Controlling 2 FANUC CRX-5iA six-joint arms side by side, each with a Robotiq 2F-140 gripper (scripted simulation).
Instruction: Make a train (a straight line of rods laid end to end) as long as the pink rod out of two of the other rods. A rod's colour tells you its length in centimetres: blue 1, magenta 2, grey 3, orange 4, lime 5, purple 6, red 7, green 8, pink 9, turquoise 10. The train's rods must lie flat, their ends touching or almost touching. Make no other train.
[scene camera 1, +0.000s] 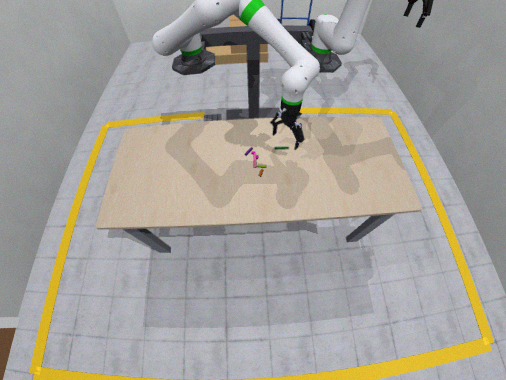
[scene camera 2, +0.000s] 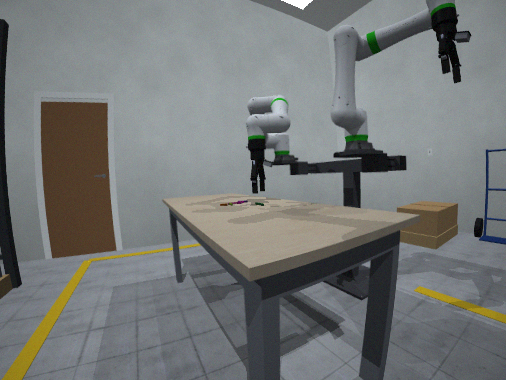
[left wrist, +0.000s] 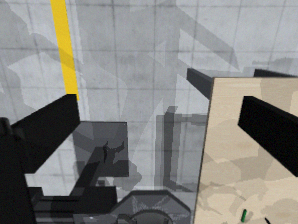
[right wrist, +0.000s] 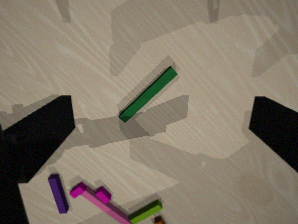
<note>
In view: my left gripper (scene camera 2: 452, 77), my right gripper (right wrist: 162, 112) and a green rod (right wrist: 170, 73).
My left gripper also shows in the left wrist view (left wrist: 159, 110).
</note>
